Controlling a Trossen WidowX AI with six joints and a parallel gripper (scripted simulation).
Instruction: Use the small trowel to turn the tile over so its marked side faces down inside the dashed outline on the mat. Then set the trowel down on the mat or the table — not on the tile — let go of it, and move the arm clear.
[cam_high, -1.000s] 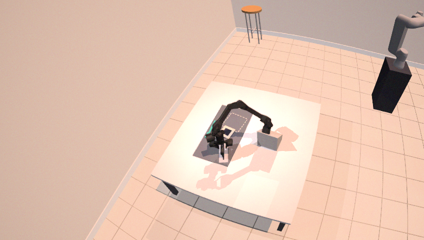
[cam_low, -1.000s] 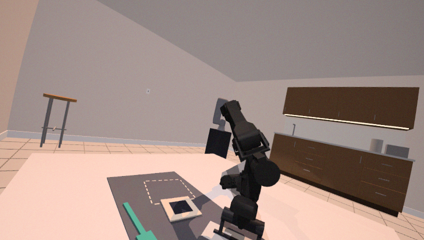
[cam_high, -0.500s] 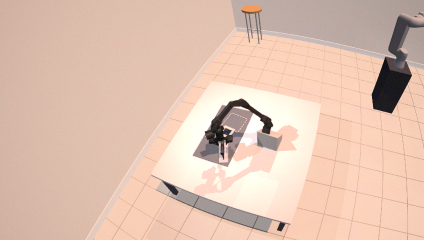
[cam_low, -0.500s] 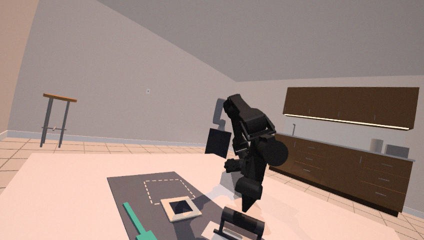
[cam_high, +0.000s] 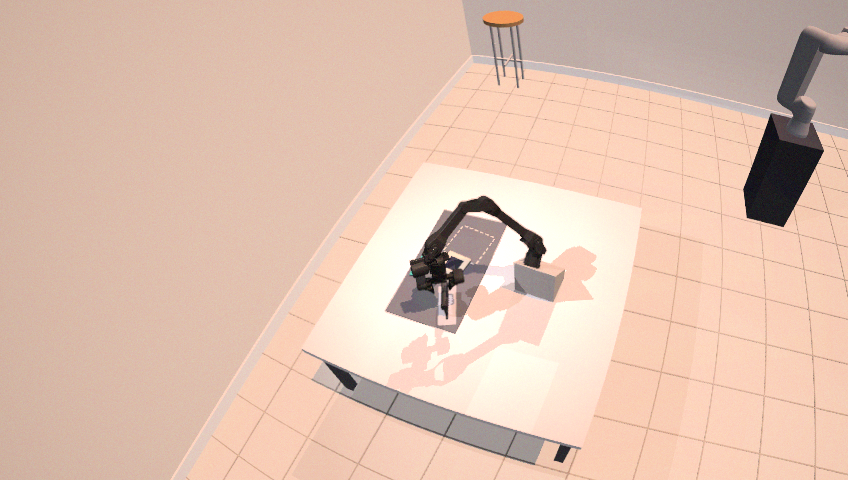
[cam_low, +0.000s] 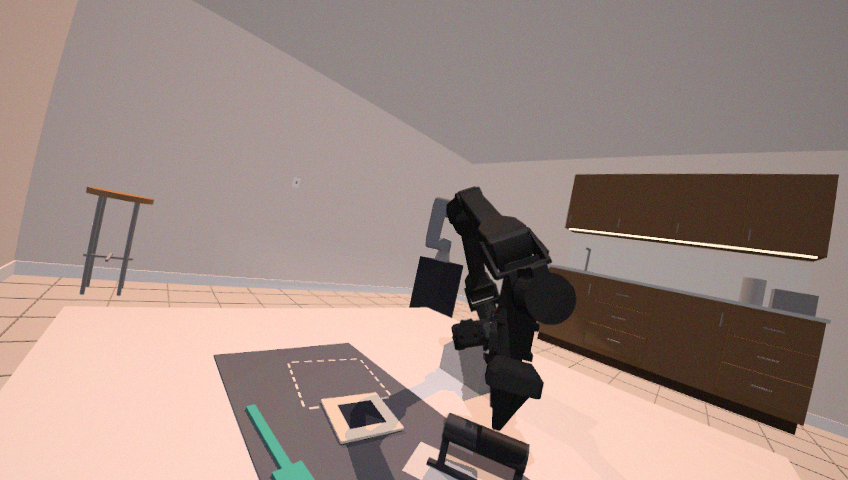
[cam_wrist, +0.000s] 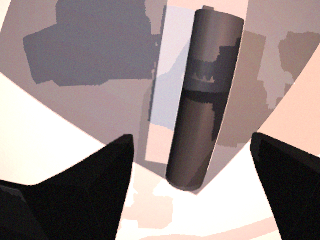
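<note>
Now: gripper tip 3 cm to the left of the trowel and 7 cm above it. Also, from my gripper tip: square tile: 6 cm ahead, 22 cm to the right, 11 cm below; then dark mat: 7 cm ahead, 21 cm to the right, 13 cm below; then green strip: 21 cm ahead, 19 cm to the right, 11 cm below.
</note>
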